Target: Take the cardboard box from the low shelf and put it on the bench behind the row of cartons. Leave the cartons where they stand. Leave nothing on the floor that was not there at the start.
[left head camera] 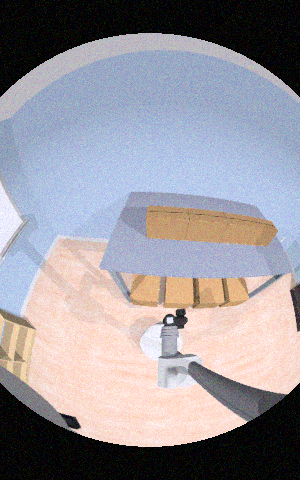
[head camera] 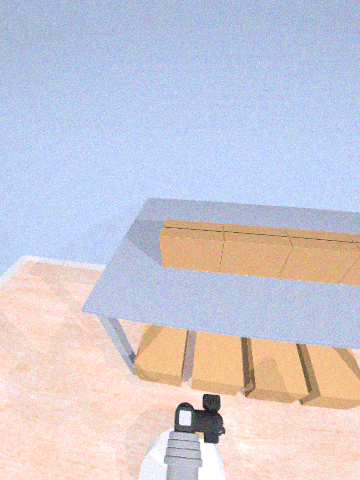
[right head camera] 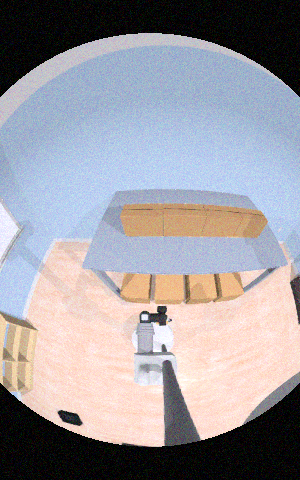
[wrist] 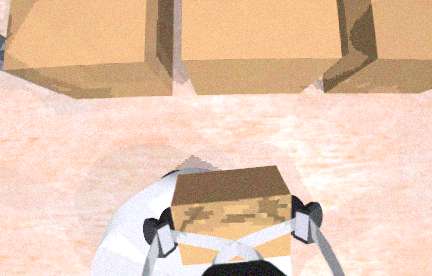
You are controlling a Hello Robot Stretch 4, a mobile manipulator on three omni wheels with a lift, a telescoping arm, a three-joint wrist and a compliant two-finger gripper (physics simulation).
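Seen in the pictures: gripper, between the fingertips: (wrist: 231, 217); robot's base, origin of its link: (left head camera: 160, 341) (right head camera: 153, 337).
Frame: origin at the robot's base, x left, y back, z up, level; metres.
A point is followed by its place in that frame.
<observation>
My gripper (wrist: 231, 217) @[y -0.170, x -0.087, z 0.442 m] is shut on the cardboard box (wrist: 231, 212) @[y -0.185, x -0.087, z 0.492 m], one dark fingertip at each side. In the wrist view the box is held in front of the bench, above a white round surface and the floor. In the head camera view the dark wrist hides the fingers and nearly all of the box. The bench (head camera: 200, 300) @[y -0.511, x -0.039, z 0.886 m] (left head camera: 165, 262) @[y -0.483, x 0.014, z 0.886 m] (right head camera: 175, 255) @[y -0.500, x -0.181, z 0.886 m] stands beyond the gripper. The row of cartons (head camera: 250, 255) @[y -0.646, x -0.228, z 1.005 m] (left head camera: 205, 230) @[y -0.645, x -0.239, z 0.989 m] (right head camera: 185, 222) @[y -0.644, x -0.251, z 1.009 m] stands upright on its top, side by side, with a strip of bench top behind them.
Several large boxes (head camera: 162, 355) @[y -0.519, x 0.161, z 0.242 m] (left head camera: 178, 291) @[y -0.518, x -0.173, z 0.242 m] (right head camera: 168, 288) @[y -0.508, x -0.175, z 0.242 m] (wrist: 260, 35) @[y -0.439, x -0.172, z 0.242 m] stand under the bench, near its front edge. A light wooden shelf unit (left head camera: 20, 320) @[y 0.234, x 1.911, z 0.161 m] (right head camera: 20, 322) @[y 0.238, x 1.875, z 0.227 m] stands at the far left. A dark object (left head camera: 296, 307) @[y 0.088, x -2.343, z 0.044 m] (right head camera: 296, 295) @[y 0.011, x -2.342, z 0.055 m] shows at the right edge. A wall rises behind the bench.
</observation>
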